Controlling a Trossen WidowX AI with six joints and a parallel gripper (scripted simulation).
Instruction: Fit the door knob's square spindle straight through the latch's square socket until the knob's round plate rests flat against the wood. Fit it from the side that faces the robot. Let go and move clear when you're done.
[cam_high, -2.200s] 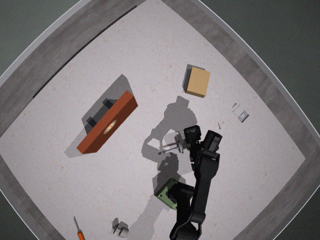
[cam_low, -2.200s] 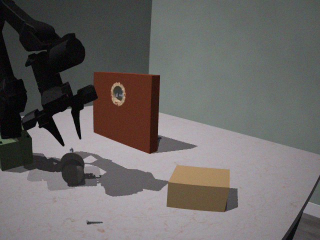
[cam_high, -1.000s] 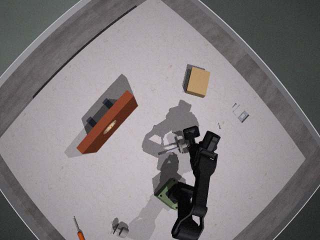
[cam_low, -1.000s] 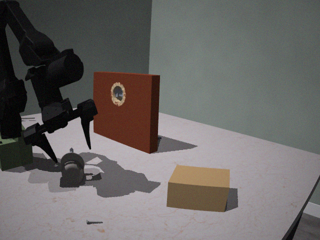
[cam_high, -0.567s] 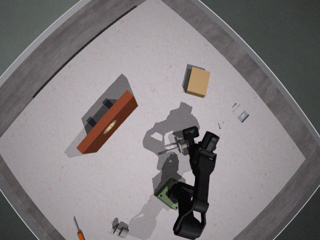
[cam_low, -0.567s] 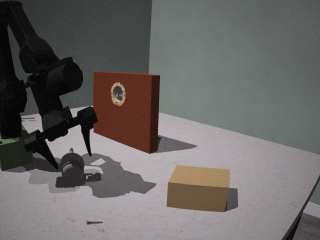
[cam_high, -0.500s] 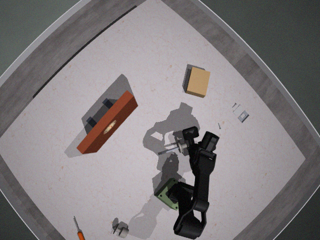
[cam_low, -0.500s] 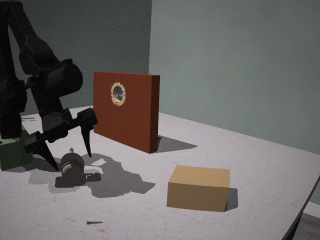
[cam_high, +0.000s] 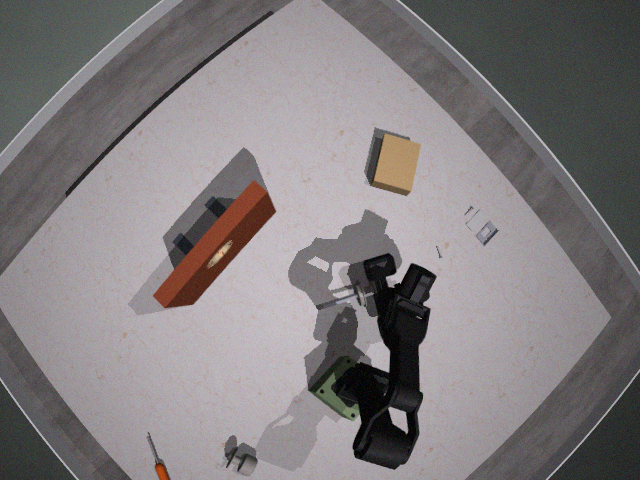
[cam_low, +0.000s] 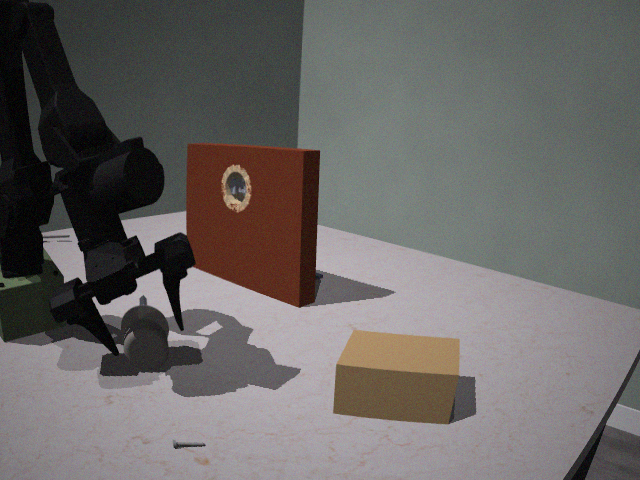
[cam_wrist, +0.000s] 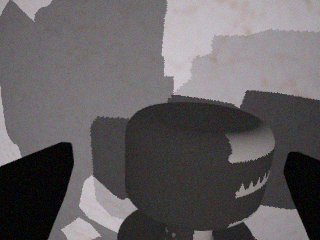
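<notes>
The grey latch socket lies 29 cm ahead of my hand, 21 cm to the left of it and 10 cm above it. From my hand the other things lie so: orange screwdriver (74 cm to the left, 5 cm below, 1 cm behind); red-brown wooden door panel (29 cm ahead, 21 cm to the left, 8 cm above); tan box (22 cm to the right, 20 cm ahead, 3 cm below).
</notes>
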